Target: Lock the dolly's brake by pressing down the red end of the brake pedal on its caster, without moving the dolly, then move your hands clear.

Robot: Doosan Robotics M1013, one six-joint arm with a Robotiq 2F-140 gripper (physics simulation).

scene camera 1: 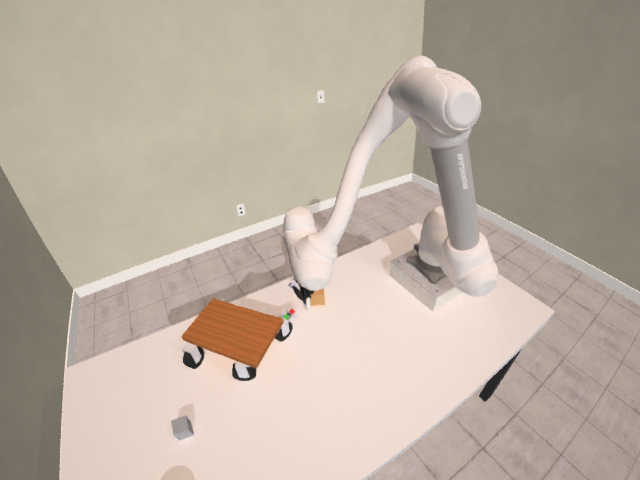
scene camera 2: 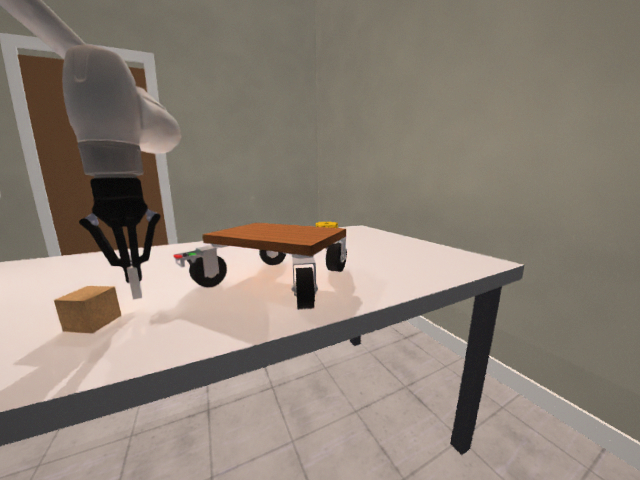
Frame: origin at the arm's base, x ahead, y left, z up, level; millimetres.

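Where they show: gripper, fingertip midpoint: [scene camera 1: 307, 308] [scene camera 2: 137, 296]; arm's base at its link origin: [scene camera 1: 434, 265].
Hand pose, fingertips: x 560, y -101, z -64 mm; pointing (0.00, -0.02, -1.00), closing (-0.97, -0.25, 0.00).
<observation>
Things, the pixels of their centre, and the offset from my fingertips. "spot": a spot on its surface instead. Level surfaces: height alone.
- dolly at a spot on its surface: [scene camera 2: 273, 236] spot: 283 mm ahead, 5 mm right, 101 mm up
- brake pedal's red end at a spot on its surface: [scene camera 2: 178, 256] [scene camera 1: 290, 309] spot: 78 mm ahead, 37 mm left, 66 mm up
- green end at a spot on its surface: [scene camera 2: 192, 254] [scene camera 1: 286, 316] spot: 104 mm ahead, 56 mm left, 63 mm up
- caster at the middle of its body: [scene camera 2: 204, 264] [scene camera 1: 283, 325] 124 mm ahead, 68 mm left, 33 mm up
- brown wooden block at the middle of its body: [scene camera 2: 89, 308] [scene camera 1: 316, 295] 64 mm back, 41 mm right, 6 mm up
- table at its surface level: 24 mm down
- grey cube at the middle of its body: [scene camera 1: 182, 428] 551 mm ahead, 289 mm left, 0 mm up
- yellow object at the middle of its body: [scene camera 2: 326, 229] 625 mm ahead, 516 mm left, 5 mm up
The dolly [scene camera 1: 232, 331] [scene camera 2: 273, 236] has a brown wooden deck and stands upright on black-wheeled casters. The brake pedal's red end [scene camera 1: 292, 311] [scene camera 2: 178, 256] and green end [scene camera 1: 286, 316] [scene camera 2: 192, 254] stick out from the caster [scene camera 1: 283, 330] [scene camera 2: 208, 271] on the robot's side of the dolly. In the scene camera 2 view the red end looks about level with the green one; its exact tilt is too small to tell. My gripper [scene camera 1: 308, 303] [scene camera 2: 135, 289] points down, shut and empty, beside the pedal and apart from it, with its tips low over the table.
A brown wooden block [scene camera 1: 317, 297] [scene camera 2: 87, 310] lies on the table [scene camera 1: 361, 361] [scene camera 2: 413, 268] close to my gripper. A grey cube [scene camera 1: 181, 428] lies on the other side of the dolly. A yellow object [scene camera 2: 326, 224] shows behind the deck.
</observation>
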